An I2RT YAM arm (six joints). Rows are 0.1 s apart.
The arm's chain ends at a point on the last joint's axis. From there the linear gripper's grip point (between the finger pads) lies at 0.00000 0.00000 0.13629 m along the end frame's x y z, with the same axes.
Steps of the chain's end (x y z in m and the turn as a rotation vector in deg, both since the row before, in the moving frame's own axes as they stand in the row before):
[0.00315, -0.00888, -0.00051, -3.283, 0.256, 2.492]
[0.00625, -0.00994, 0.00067, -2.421, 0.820, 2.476]
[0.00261, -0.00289, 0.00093, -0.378, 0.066, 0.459]
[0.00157, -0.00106, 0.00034, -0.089, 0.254, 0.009]
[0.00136, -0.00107, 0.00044, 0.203, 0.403, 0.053]
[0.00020, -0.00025, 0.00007, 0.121, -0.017, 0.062]
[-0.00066, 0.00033, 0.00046, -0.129, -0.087, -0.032]
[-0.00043, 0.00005, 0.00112, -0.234, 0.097, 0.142]
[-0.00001, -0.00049, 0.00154, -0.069, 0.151, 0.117]
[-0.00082, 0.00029, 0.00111, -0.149, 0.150, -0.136]
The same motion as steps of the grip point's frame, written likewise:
[0.00359, -0.00106, -0.00073, -3.283, 0.256, 2.492]
[0.00807, -0.00414, 0.00053, -2.421, 0.820, 2.476]
[0.00276, -0.00199, 0.00093, -0.378, 0.066, 0.459]
[0.00217, -0.00085, 0.00034, -0.089, 0.254, 0.009]
[0.00232, -0.00155, 0.00044, 0.203, 0.403, 0.053]
[0.00016, -0.00054, 0.00007, 0.121, -0.017, 0.062]
[-0.00087, 0.00064, 0.00046, -0.129, -0.087, -0.032]
[-0.00020, 0.00061, 0.00112, -0.234, 0.097, 0.142]
[0.00035, -0.00033, 0.00154, -0.069, 0.151, 0.117]
[-0.00046, 0.00064, 0.00111, -0.149, 0.150, -0.136]

